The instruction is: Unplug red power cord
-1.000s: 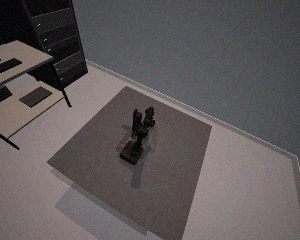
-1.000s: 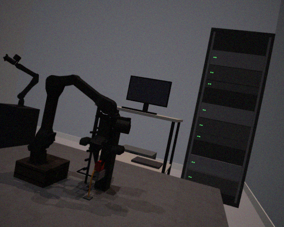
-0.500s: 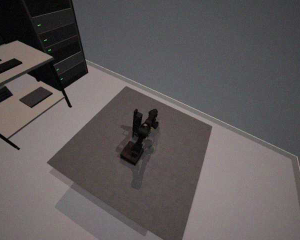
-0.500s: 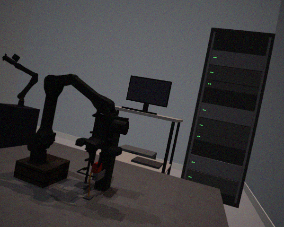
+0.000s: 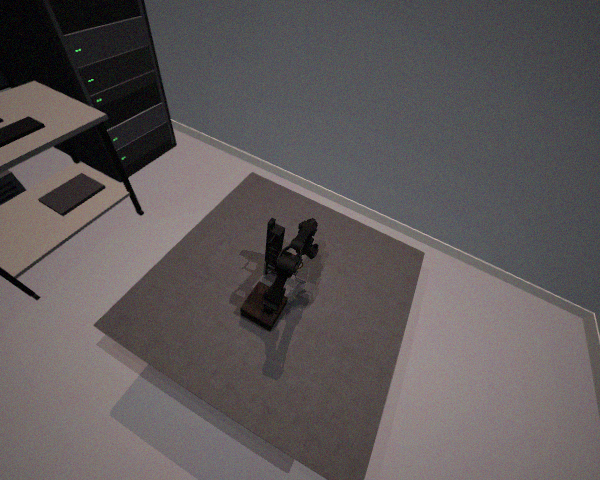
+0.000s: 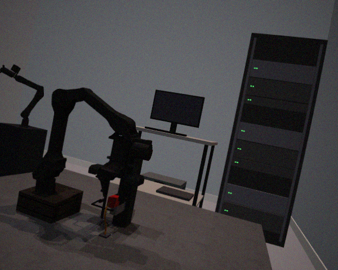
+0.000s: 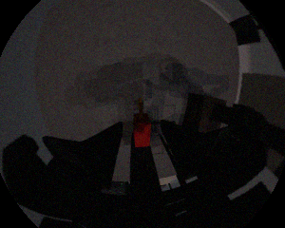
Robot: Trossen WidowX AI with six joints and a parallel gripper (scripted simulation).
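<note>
Right now the red plug is 40 mm to the left of my gripper tip and 10 mm below it.
</note>
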